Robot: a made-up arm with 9 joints. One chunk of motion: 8 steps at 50 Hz.
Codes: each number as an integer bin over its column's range. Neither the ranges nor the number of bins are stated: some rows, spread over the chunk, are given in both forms.
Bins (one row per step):
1: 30 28 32 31 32 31
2: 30 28 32 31 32 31
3: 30 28 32 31 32 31
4: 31 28 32 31 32 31
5: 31 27 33 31 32 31
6: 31 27 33 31 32 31
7: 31 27 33 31 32 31
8: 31 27 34 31 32 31
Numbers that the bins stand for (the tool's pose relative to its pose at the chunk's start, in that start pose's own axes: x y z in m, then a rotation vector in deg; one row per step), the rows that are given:
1: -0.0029 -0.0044 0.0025 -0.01 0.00 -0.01
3: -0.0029 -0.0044 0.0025 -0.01 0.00 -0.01
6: 0.0024 -0.0100 0.0076 -0.01 0.00 -0.01
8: 0.0024 -0.0100 0.0127 -0.01 0.00 -0.01
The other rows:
2: -0.0029 -0.0044 0.0025 -0.01 0.00 -0.01
4: 0.0024 -0.0044 0.0025 -0.01 0.00 -0.01
5: 0.0024 -0.0100 0.0076 -0.01 0.00 -0.01
7: 0.0024 -0.0100 0.0076 -0.01 0.00 -0.01

